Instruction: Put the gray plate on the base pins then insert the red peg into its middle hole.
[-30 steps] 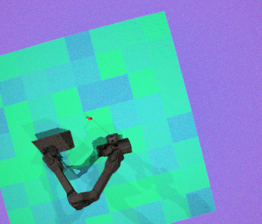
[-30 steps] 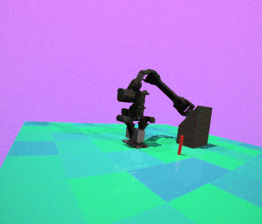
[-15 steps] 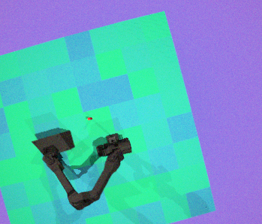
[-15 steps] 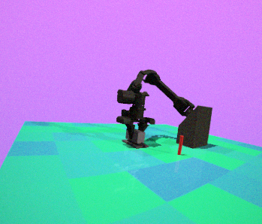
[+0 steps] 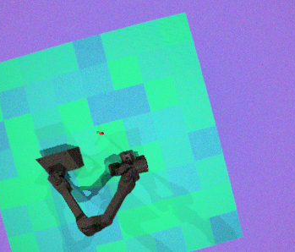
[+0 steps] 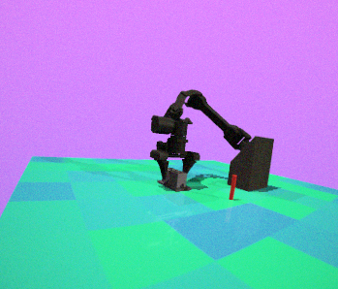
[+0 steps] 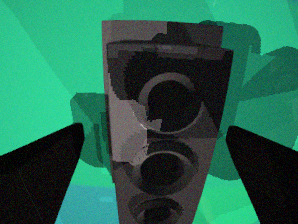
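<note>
Right now my gripper tip is 2 cm below the gray plate. From my gripper tip the other things lie so: red peg: 20 cm to the left, 8 cm behind, 1 cm above; then base: 2 cm below.
</note>
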